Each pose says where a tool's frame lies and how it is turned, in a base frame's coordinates. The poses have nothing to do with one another.
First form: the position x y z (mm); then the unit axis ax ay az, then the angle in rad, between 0 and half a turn.
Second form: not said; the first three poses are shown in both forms.
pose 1, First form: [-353.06 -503.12 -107.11 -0.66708 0.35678 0.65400 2.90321]
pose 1, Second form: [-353.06 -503.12 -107.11 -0.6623 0.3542 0.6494 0.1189]
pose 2, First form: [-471.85 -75.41 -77.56 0.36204 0.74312 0.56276 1.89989]
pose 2, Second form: [-471.85 -75.41 -77.56 0.2945 0.6044 0.4577 0.5817]
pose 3, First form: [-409.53 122.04 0.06 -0.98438 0.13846 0.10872 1.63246]
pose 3, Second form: [-409.53 122.04 0.06 -0.7172 0.1009 0.0792 0.6850]
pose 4, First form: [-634.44 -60.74 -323.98 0.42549 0.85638 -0.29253 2.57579]
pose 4, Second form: [-634.44 -60.74 -323.98 0.4086 0.8223 -0.2809 0.2791]
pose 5, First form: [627.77 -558.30 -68.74 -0.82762 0.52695 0.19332 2.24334]
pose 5, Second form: [627.77 -558.30 -68.74 -0.7455 0.4747 0.1741 0.4342]
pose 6, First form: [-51.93 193.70 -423.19 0.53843 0.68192 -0.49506 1.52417]
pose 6, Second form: [-51.93 193.70 -423.19 0.3717 0.4708 -0.3418 0.7234]
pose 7, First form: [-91.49 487.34 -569.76 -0.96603 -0.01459 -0.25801 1.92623]
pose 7, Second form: [-91.49 487.34 -569.76 -0.7931 -0.0120 -0.2118 0.5710]
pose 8, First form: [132.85 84.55 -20.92 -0.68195 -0.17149 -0.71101 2.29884]
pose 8, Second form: [132.85 84.55 -20.92 -0.6223 -0.1565 -0.6488 0.4090]
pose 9, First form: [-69.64 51.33 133.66 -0.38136 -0.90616 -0.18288 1.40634]
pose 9, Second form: [-69.64 51.33 133.66 -0.2466 -0.5860 -0.1183 0.7628]
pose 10, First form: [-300.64 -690.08 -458.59 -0.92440 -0.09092 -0.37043 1.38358]
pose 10, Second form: [-300.64 -690.08 -458.59 -0.5897 -0.0580 -0.2363 0.7701]
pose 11, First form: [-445.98 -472.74 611.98 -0.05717 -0.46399 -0.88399 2.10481]
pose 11, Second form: [-445.98 -472.74 611.98 -0.0497 -0.4030 -0.7679 0.4955]
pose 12, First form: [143.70 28.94 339.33 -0.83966 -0.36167 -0.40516 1.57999]
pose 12, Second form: [143.70 28.94 339.33 -0.5965 -0.2569 -0.2878 0.7038]
